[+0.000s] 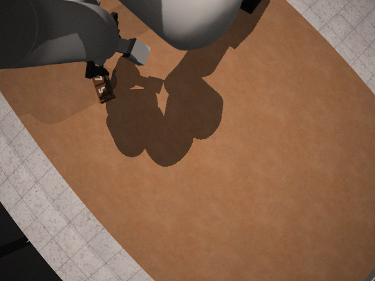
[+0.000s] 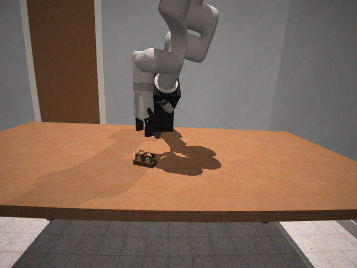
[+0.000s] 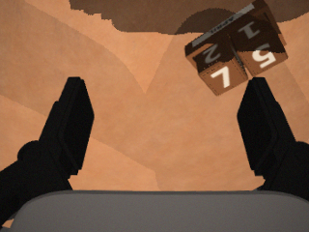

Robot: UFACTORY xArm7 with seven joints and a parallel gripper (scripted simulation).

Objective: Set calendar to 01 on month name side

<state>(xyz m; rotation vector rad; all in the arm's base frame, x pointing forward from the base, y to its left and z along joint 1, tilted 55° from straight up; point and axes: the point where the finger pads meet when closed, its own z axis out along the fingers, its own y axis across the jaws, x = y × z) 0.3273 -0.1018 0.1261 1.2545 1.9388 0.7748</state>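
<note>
My gripper is now 60 mm short of the cube and 80 mm above it. The rest, counted from my hand: calendar tray 60 mm ahead, 10 mm to the left, 100 mm below.
</note>
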